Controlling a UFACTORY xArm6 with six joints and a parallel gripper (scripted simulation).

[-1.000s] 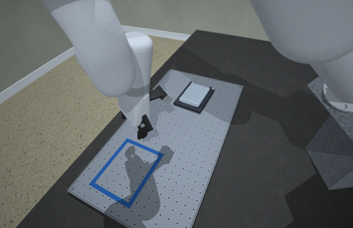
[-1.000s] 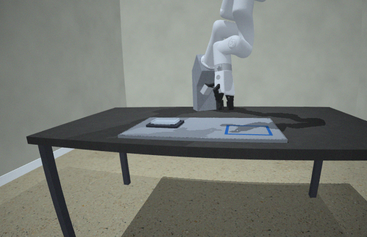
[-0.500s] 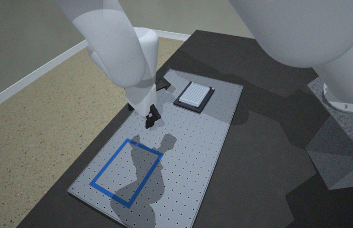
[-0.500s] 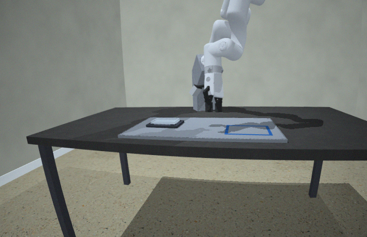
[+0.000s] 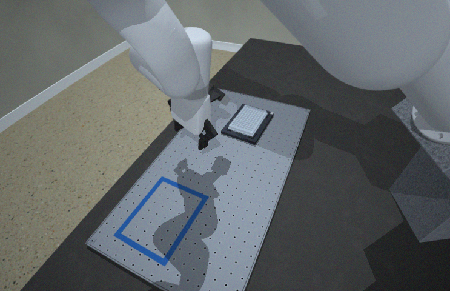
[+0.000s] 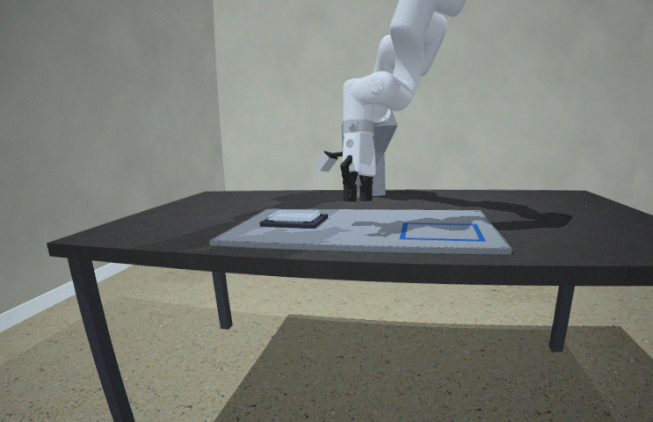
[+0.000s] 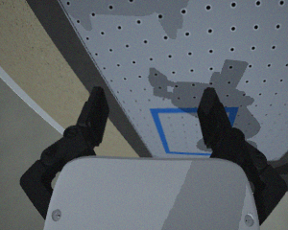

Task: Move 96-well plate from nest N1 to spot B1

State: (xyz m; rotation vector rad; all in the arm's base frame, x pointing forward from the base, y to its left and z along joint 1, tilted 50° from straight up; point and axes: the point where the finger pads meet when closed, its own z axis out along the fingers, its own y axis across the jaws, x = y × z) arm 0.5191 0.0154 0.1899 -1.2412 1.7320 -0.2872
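My hand is 50 mm past the white 96-well plate, 210 mm to the left of it and 70 mm above it. The rest, counted from my hand: label: 90 mm behind, 290 mm to the right, 80 mm below; dark plate nest N1: 50 mm behind, 210 mm to the right, 80 mm below.
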